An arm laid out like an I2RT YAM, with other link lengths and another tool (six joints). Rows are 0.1 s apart.
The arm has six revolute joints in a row. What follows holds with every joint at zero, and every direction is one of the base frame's. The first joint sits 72.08 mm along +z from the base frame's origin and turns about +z. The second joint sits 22.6 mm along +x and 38.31 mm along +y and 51.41 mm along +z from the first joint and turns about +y. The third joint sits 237.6 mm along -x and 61.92 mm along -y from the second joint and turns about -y. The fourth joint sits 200.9 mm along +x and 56.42 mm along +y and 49.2 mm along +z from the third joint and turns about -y. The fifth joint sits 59.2 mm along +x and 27.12 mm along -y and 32.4 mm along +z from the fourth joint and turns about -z. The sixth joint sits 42.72 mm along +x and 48.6 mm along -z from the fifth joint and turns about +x. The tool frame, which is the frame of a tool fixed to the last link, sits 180 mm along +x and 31 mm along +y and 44 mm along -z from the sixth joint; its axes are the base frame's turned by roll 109.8, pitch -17.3 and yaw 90 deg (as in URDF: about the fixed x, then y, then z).
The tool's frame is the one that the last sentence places.
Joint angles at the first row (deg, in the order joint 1, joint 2, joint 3, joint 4, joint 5, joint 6):
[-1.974, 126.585, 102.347, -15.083, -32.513, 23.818]
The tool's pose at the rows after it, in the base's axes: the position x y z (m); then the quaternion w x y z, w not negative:
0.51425 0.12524 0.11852 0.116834 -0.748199 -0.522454 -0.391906
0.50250 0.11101 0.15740 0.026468 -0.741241 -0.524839 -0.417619
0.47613 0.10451 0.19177 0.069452 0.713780 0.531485 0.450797
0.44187 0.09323 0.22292 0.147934 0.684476 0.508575 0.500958
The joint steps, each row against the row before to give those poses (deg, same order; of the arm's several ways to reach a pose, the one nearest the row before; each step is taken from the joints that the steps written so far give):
[0.056, -6.793, -4.520, -0.207, 7.076, -1.412]
[1.364, -11.782, -9.831, 5.296, 7.636, -2.357]
[2.621, -13.914, -14.600, 9.631, 7.404, -3.805]
[1.757, -14.673, -16.722, 12.347, 6.093, -1.347]

